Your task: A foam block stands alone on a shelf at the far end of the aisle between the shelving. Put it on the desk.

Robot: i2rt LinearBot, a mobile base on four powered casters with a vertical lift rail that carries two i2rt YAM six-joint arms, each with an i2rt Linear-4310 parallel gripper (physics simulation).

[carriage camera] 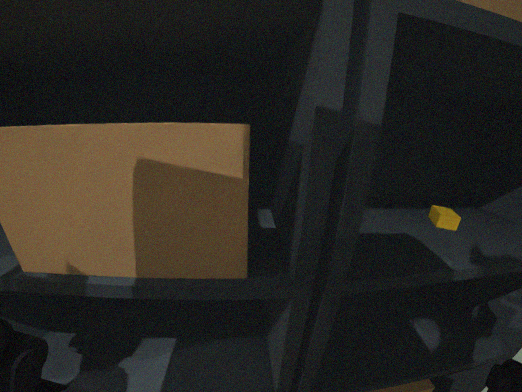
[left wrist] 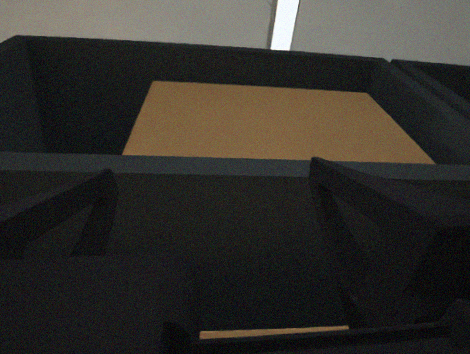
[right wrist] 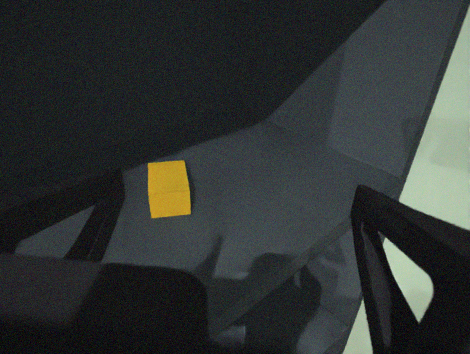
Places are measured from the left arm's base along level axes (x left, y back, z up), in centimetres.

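Pixels of known places: left gripper, between the fingertips: (left wrist: pixel 212 174); right gripper, between the fingertips: (right wrist: pixel 235 189).
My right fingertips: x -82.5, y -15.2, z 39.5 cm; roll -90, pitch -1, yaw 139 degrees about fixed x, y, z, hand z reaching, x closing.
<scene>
Ahead of a thing's pixels: the offset from my right fingertips to its top centre. Level surfaces: height alone.
The yellow foam block @[dy -33.4, dx -11.5, dz -21.3 cm] (carriage camera: pixel 445 218) (right wrist: pixel 170 189) lies on a dark grey shelf @[dz -25.8 cm] (carriage camera: pixel 395 220) (right wrist: pixel 240 150), at the right in the carriage view. In the right wrist view it shows between the fingers, nearer the left-hand one and beyond the fingertips. My right gripper (right wrist: pixel 235 189) is open and empty. My left gripper (left wrist: pixel 212 174) is open and empty, facing the front of the shelving under a carton. Dark parts of the arms show at the lower corners of the carriage view. The desk does not show in these views.
A large brown carton @[dy -16.7, dx +75.0, dz +1.2 cm] (carriage camera: pixel 70 200) stands on the left-hand shelf. Another carton @[dy -16.7, dx +75.0, dz +47.0 cm] (left wrist: pixel 270 125) sits in a bay above the left gripper. A dark upright (carriage camera: pixel 325 200) separates the left-hand bay from the block's bay. A grey side panel (right wrist: pixel 375 95) closes the right end of the block's shelf.
</scene>
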